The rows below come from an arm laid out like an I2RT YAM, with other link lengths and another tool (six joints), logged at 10 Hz.
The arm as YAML. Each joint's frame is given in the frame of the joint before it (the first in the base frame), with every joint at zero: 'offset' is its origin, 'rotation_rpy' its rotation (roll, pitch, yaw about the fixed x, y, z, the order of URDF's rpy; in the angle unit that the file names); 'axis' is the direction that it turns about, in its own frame. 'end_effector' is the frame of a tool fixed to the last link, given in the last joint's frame.
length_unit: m
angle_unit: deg
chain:
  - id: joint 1
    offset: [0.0, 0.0, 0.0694]
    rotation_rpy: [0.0, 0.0, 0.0]
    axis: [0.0, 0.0, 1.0]
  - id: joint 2
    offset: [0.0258, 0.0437, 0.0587]
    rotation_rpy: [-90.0, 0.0, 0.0]
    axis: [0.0, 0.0, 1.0]
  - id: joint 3
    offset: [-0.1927, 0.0, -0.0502]
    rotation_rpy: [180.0, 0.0, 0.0]
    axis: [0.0, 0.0, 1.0]
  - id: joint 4
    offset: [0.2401, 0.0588, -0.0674]
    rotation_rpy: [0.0, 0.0, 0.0]
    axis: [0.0, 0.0, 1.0]
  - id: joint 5
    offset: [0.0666, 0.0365, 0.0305]
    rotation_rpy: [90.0, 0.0, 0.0]
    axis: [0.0, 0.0, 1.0]
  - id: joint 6
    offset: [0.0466, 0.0, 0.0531]
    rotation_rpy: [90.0, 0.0, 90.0]
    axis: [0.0, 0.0, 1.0]
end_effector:
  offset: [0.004, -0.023, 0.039]
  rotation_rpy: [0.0, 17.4, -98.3]
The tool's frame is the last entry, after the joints.
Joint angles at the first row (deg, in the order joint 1, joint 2, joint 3, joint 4, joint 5, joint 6):
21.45 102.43 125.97 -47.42 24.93 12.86
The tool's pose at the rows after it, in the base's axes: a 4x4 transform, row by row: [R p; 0 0 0 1], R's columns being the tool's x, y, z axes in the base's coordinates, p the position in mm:
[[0.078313 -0.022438 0.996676 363.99], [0.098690 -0.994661 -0.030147 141.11], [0.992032 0.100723 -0.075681 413.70], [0 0 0 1]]
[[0.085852 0.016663 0.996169 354.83], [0.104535 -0.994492 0.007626 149.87], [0.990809 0.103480 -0.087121 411.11], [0 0 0 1]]
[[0.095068 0.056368 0.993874 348.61], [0.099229 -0.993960 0.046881 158.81], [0.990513 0.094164 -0.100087 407.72], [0 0 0 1]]
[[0.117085 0.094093 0.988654 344.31], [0.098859 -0.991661 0.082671 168.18], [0.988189 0.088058 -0.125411 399.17], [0 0 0 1]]
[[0.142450 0.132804 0.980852 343.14], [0.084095 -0.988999 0.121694 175.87], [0.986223 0.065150 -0.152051 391.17], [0 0 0 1]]
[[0.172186 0.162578 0.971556 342.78], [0.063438 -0.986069 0.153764 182.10], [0.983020 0.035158 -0.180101 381.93], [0 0 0 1]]
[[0.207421 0.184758 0.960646 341.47], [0.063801 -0.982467 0.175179 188.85], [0.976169 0.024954 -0.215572 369.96], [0 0 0 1]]
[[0.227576 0.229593 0.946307 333.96], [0.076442 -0.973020 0.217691 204.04], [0.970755 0.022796 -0.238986 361.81], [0 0 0 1]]
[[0.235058 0.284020 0.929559 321.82], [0.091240 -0.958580 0.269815 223.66], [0.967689 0.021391 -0.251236 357.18], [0 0 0 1]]
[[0.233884 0.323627 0.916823 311.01], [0.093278 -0.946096 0.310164 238.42], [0.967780 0.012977 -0.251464 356.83], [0 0 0 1]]
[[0.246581 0.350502 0.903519 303.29], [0.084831 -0.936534 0.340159 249.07], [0.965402 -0.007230 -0.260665 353.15], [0 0 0 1]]
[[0.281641 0.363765 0.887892 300.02], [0.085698 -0.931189 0.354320 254.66], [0.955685 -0.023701 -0.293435 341.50], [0 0 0 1]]
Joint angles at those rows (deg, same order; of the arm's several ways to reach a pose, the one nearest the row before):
23.18 100.95 124.25 -47.27 24.75 12.62
24.80 98.93 121.60 -47.24 24.19 12.49
26.22 97.84 119.90 -47.27 23.14 12.91
27.59 97.03 117.58 -47.18 22.15 13.45
28.34 97.01 116.36 -47.29 20.12 14.48
28.84 96.99 114.87 -47.22 18.09 15.92
29.65 96.99 112.97 -47.35 17.10 16.82
32.05 96.99 111.66 -47.42 16.64 17.21
35.44 97.01 110.91 -47.42 16.62 17.58
38.15 97.01 110.84 -47.37 16.64 18.17
40.03 97.01 110.23 -47.24 16.14 19.42
40.84 97.01 108.38 -47.27 15.22 20.71

